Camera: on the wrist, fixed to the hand. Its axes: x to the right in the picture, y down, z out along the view.
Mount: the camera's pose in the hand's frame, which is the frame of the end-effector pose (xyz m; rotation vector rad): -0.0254 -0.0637 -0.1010 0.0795 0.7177 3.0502
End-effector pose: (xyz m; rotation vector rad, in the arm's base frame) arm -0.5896 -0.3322 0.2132 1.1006 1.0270 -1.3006
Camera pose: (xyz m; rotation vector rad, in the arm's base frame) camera -0.6501 -0.2262 0.2165 1.4064 -0.8482 1.5593
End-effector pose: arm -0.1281 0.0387 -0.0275 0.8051 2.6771 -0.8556
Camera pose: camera -0.1468 0.0438 0.0930 2.8801 -0.7399 0.4351
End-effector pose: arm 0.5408 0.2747 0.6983 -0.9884 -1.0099 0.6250
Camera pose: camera 0.6213 0.1874 0.7266 1.4084 -1.7290 -1.7382
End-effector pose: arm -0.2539 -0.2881 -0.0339 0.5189 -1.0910 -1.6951
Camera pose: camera -0.2000 -0.3022 -0.1425 -0.5732 -0.2438 1.1873
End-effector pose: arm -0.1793 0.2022 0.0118 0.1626 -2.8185 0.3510
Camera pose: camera -0.1180 0.1685 0.1118 -2.8816 -0.0635 0.5367
